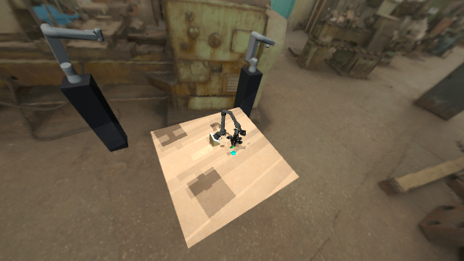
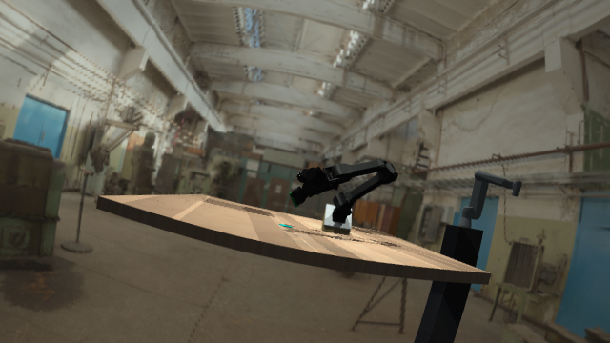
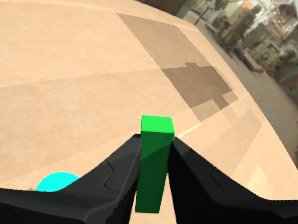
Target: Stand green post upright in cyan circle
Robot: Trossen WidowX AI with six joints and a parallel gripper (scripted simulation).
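Now: the cyan circle 30 mm to the left of my gripper tip and 140 mm below it. Also, from my gripper tip: green post 10 mm behind, 20 mm below.
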